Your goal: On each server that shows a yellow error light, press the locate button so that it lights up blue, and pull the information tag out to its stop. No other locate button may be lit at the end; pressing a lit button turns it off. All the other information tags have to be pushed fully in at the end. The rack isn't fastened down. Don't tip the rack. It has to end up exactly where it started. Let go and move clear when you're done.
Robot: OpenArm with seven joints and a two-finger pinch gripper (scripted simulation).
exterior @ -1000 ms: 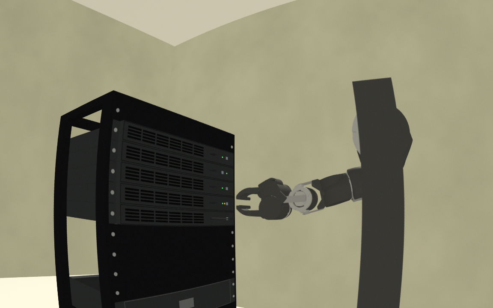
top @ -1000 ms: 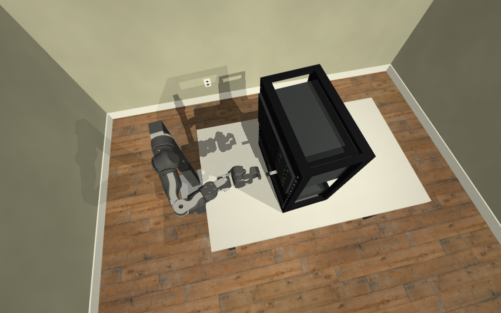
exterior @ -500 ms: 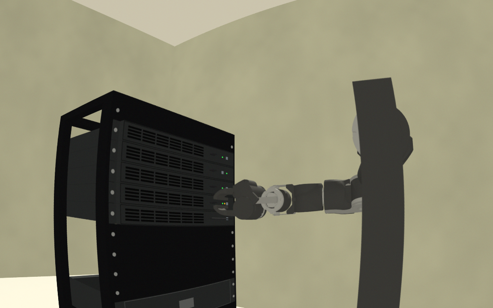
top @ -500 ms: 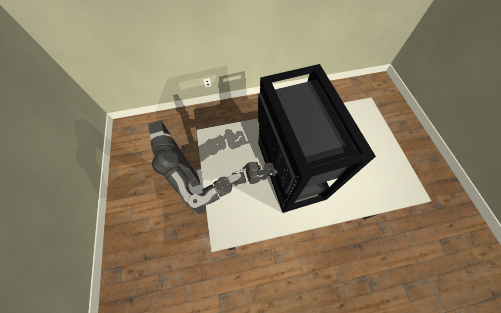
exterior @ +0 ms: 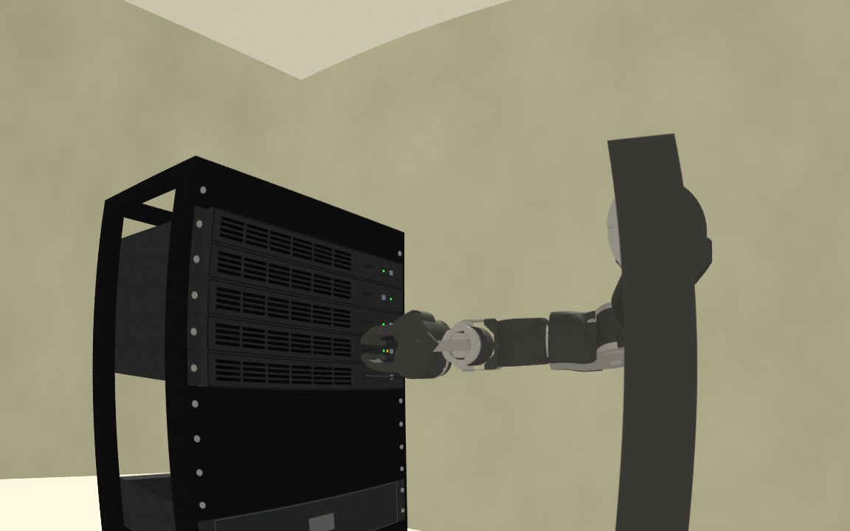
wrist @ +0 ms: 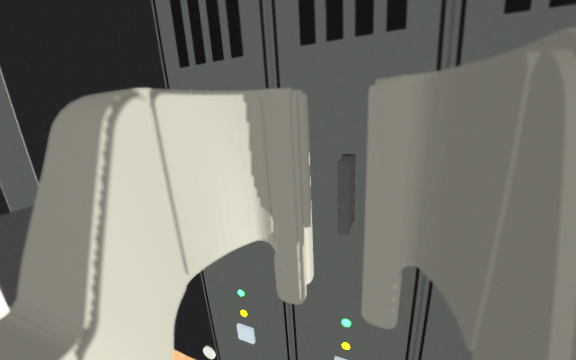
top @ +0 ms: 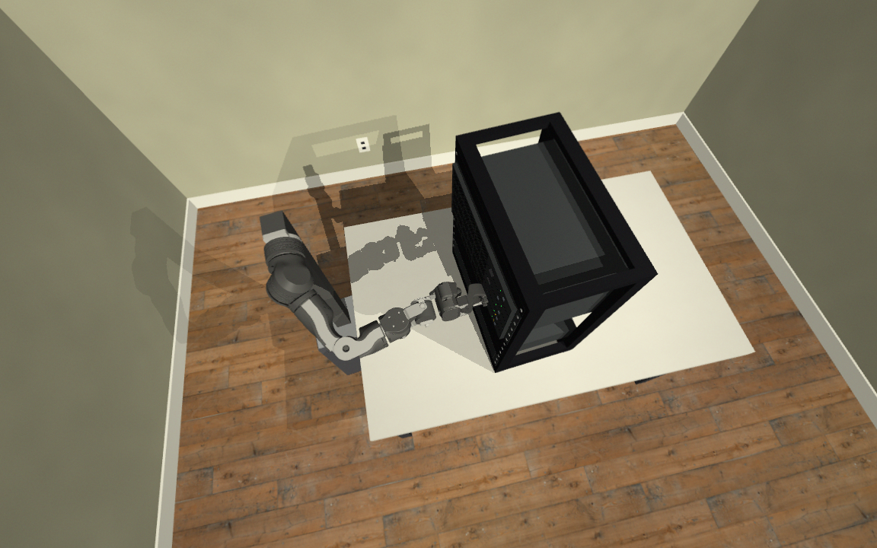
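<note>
The pale information tag lies 40 mm below my hand.
</note>
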